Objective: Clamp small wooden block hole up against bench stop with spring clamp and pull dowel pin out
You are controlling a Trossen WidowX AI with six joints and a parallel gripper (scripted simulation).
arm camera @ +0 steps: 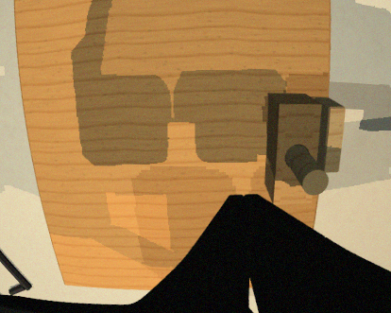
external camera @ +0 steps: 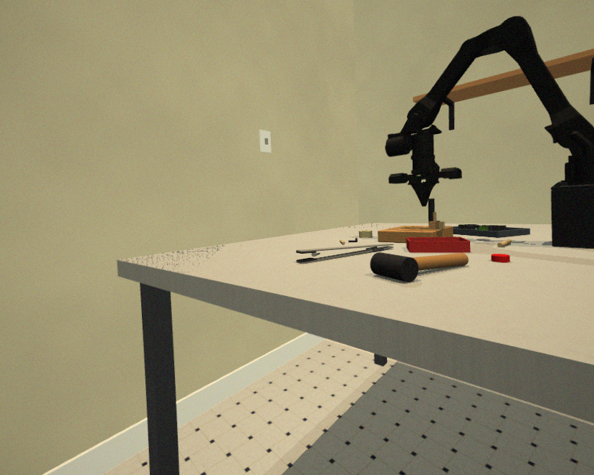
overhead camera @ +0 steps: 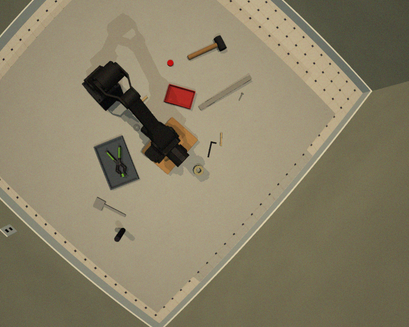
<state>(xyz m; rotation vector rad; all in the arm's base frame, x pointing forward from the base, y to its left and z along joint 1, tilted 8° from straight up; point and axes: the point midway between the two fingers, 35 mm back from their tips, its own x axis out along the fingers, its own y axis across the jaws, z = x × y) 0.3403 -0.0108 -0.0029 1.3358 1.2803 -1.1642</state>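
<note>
The dowel pin is 80 mm below my hand and 30 mm behind it. From my hand the other things lie so: small wooden block 90 mm below, 30 mm behind; wooden board 120 mm below, 20 mm ahead, 10 mm to the right; bench stop 90 mm below, 50 mm behind.
</note>
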